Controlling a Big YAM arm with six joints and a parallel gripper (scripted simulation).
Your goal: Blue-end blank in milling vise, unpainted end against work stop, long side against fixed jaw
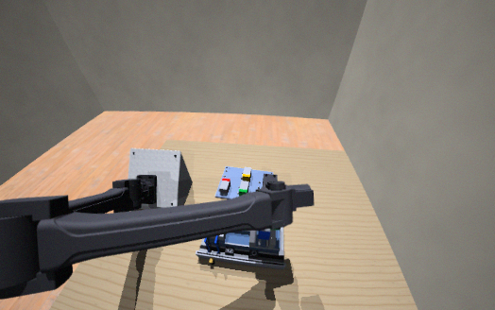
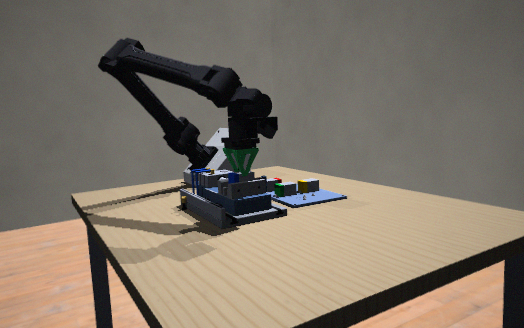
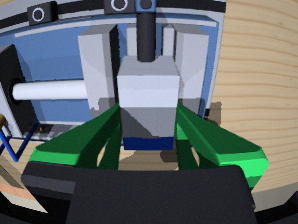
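My gripper is now 2 cm above the blue-ended blank. The rest, counted from my hand: dark work stop rod (5 cm to the left, 3 cm below); green-ended blank (21 cm to the left, 9 cm below, 8 cm behind); vise (8 cm below, 7 cm behind, 1 cm to the left).
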